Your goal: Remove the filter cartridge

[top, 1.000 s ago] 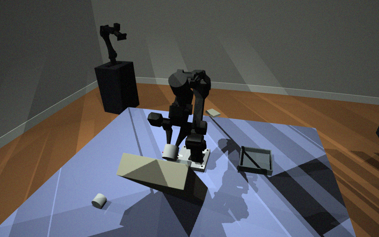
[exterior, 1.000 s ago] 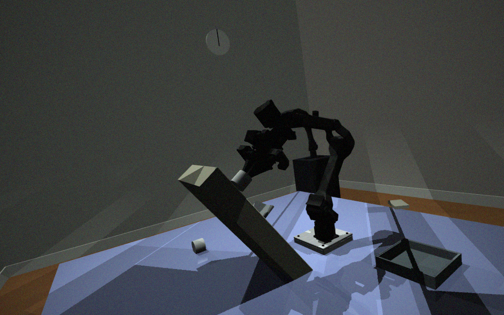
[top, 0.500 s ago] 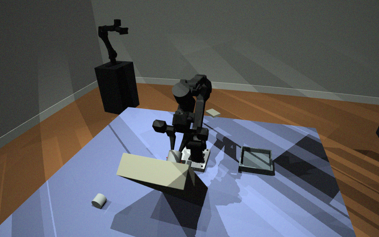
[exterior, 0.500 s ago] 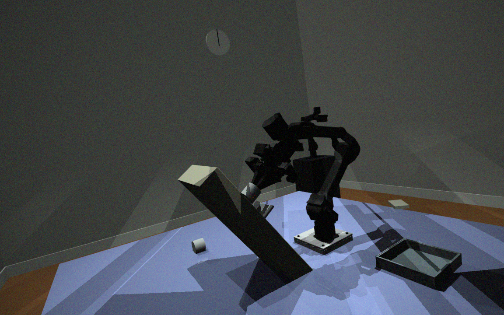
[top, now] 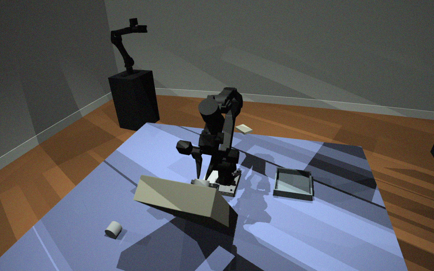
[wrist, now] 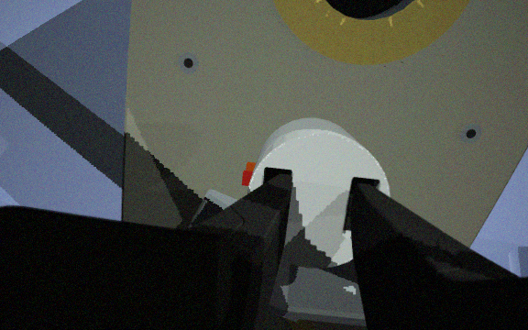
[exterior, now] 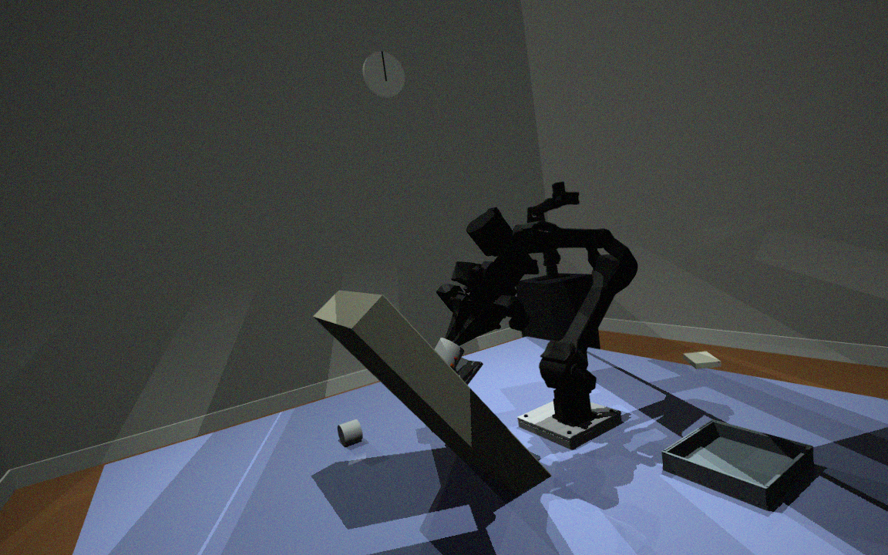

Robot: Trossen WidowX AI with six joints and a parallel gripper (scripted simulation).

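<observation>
Right now the round filter cartridge is 1 cm ahead of my gripper tip and 3 cm below it. The rest, counted from my gripper tip: dark tray (34 cm behind, 24 cm to the left, 23 cm below); slanted service panel (5 cm ahead, 1 cm to the left, 5 cm below); grey bracket (7 cm below).
</observation>
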